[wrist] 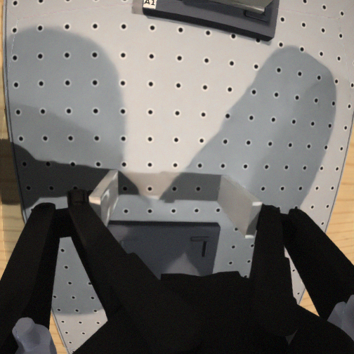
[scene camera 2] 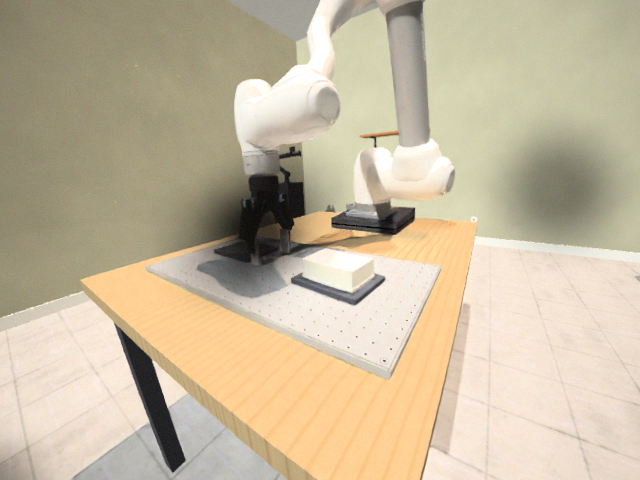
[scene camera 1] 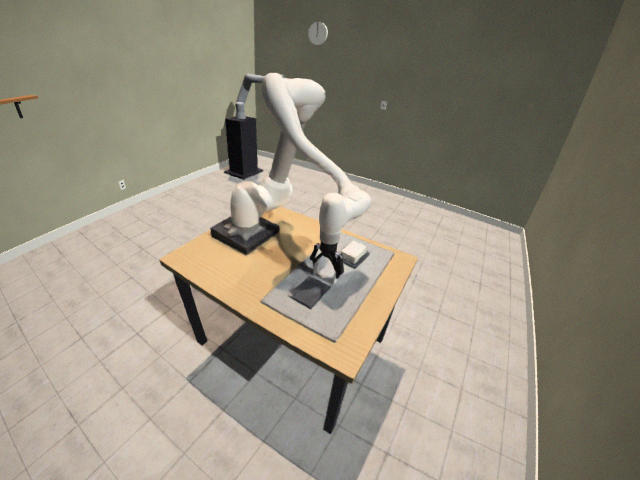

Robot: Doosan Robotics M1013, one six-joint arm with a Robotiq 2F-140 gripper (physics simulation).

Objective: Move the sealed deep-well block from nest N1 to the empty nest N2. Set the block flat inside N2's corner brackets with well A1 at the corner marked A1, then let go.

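The white deep-well block sits flat on a dark nest; a small A1 label shows at that nest's corner in the wrist view. Another dark nest holds no block, and a corner bracket shows on it. My gripper is open and empty, pointing down. Its pale fingertips are low over the plate, by the side of the empty nest that faces the block. The nests' names are not readable. The gripper hides part of the empty nest.
Both nests stand on a grey perforated plate on the wooden table. The arm's black base is at the table's far end. A black pedestal stands on the floor behind.
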